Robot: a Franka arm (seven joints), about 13 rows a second.
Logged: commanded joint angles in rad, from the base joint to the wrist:
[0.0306, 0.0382, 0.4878, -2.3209, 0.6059, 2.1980, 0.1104]
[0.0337, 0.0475, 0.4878, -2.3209, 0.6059, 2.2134, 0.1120]
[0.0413, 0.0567, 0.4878, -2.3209, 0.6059, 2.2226, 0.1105]
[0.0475, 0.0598, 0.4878, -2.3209, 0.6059, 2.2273, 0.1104]
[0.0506, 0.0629, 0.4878, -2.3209, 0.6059, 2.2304, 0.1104]
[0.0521, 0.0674, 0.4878, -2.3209, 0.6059, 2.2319, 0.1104]
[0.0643, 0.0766, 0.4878, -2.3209, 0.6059, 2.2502, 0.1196]
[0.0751, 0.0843, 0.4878, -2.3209, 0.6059, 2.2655, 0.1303]
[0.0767, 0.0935, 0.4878, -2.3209, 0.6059, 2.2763, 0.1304]
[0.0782, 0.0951, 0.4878, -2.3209, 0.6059, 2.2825, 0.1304]
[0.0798, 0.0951, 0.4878, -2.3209, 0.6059, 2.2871, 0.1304]
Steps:
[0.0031, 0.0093, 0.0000, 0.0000, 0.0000, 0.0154, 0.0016]
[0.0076, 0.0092, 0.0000, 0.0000, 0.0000, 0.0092, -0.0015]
[0.0062, 0.0031, 0.0000, 0.0000, 0.0000, 0.0047, -0.0001]
[0.0031, 0.0031, 0.0000, 0.0000, 0.0000, 0.0031, 0.0000]
[0.0015, 0.0045, 0.0000, 0.0000, 0.0000, 0.0015, 0.0000]
[0.0122, 0.0092, 0.0000, 0.0000, 0.0000, 0.0183, 0.0092]
[0.0108, 0.0077, 0.0000, 0.0000, 0.0000, 0.0153, 0.0107]
[0.0016, 0.0092, 0.0000, 0.0000, 0.0000, 0.0108, 0.0001]
[0.0015, 0.0016, 0.0000, 0.0000, 0.0000, 0.0062, 0.0000]
[0.0016, 0.0000, 0.0000, 0.0000, 0.0000, 0.0046, 0.0000]

